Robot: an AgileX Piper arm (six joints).
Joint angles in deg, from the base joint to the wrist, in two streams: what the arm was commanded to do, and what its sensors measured. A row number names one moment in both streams.
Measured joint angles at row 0:
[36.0 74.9 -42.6 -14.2 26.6 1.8]
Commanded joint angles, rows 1 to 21:
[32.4 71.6 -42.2 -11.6 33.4 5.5]
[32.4 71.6 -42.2 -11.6 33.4 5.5]
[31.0 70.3 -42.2 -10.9 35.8 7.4]
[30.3 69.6 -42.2 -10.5 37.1 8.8]
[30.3 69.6 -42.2 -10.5 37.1 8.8]
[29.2 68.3 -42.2 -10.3 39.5 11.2]
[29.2 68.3 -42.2 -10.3 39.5 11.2]
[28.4 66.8 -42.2 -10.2 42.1 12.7]
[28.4 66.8 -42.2 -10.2 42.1 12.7]
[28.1 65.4 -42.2 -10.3 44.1 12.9]
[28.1 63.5 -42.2 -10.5 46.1 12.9]
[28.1 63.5 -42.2 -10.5 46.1 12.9]
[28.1 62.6 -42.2 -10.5 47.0 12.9]
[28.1 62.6 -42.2 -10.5 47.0 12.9]
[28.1 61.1 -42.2 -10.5 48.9 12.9]
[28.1 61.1 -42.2 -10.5 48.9 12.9]
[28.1 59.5 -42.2 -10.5 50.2 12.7]
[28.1 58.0 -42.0 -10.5 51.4 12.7]
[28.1 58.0 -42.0 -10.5 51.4 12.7]
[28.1 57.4 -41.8 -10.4 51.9 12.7]
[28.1 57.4 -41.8 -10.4 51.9 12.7]
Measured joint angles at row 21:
[28.5 58.7 -42.3 -10.5 50.5 12.3]
